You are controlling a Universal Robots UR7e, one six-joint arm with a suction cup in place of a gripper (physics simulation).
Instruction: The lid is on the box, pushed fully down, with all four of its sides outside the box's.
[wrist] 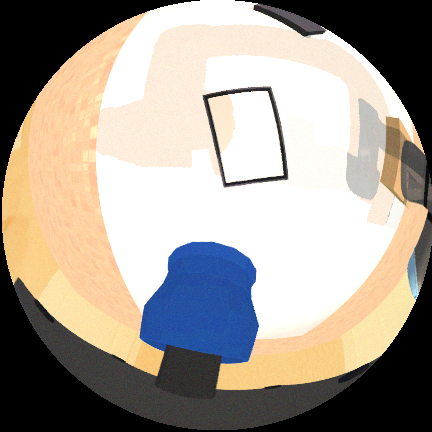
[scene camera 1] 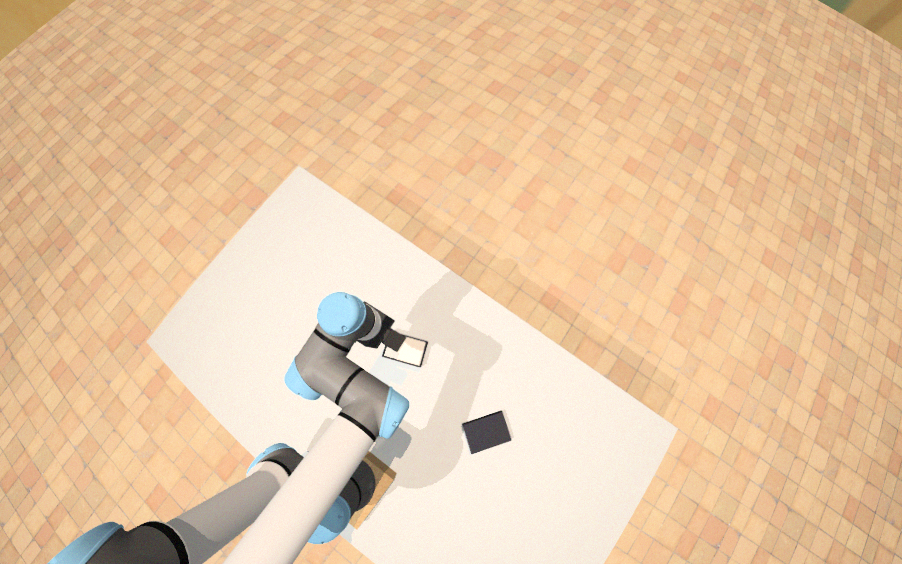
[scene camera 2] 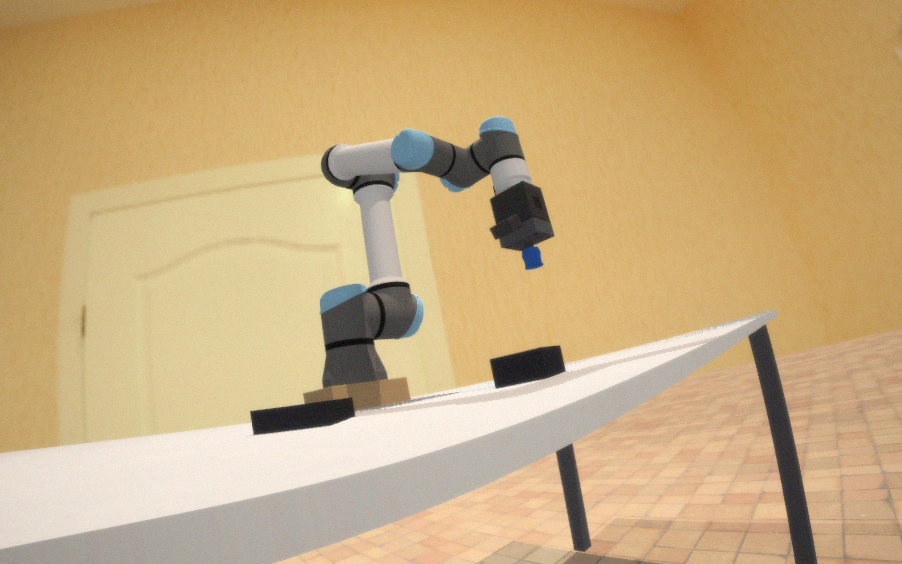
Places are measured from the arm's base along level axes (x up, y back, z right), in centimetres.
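Pixels of known places: hand, tool point: (wrist: pixel 209 276) (scene camera 2: pixel 534 266); arm's base, link origin: (wrist: pixel 408 169) (scene camera 1: pixel 350 482) (scene camera 2: pixel 355 385).
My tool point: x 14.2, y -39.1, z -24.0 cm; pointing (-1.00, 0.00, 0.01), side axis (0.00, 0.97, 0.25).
Observation:
Ahead of a thing's pixels: the offset from my tool point to its top centre.
The box @[dx -14.9, dy +0.1, dz +6.1 cm] (scene camera 1: pixel 424 353) (scene camera 2: pixel 527 367) (wrist: pixel 256 181) stands on the table, with a thin black rim around a white inside; its top is uncovered. In scene camera 1 the wrist hides its upper left corner. The lid @[dx -17.0, dy -0.1, dz +42.5 cm] (scene camera 1: pixel 486 432) (scene camera 2: pixel 302 417) (wrist: pixel 295 21) is a flat dark rectangle lying on the table apart from the box, turned at a different angle, and cut by the upper edge of the wrist view. My gripper, a blue suction cup (scene camera 2: pixel 532 258) (wrist: pixel 212 260), is open, with nothing on it. It hangs well above the table near the box; the wrist hides it in scene camera 1.
The white table (scene camera 1: pixel 565 465) (scene camera 2: pixel 399 492) (wrist: pixel 165 215) carries both objects. The arm's base stands on a tan block (scene camera 1: pixel 382 475) (scene camera 2: pixel 379 393) at the table's edge. The arm's shadow falls across the table and partly into the box. A door (scene camera 2: pixel 232 319) is behind the arm.

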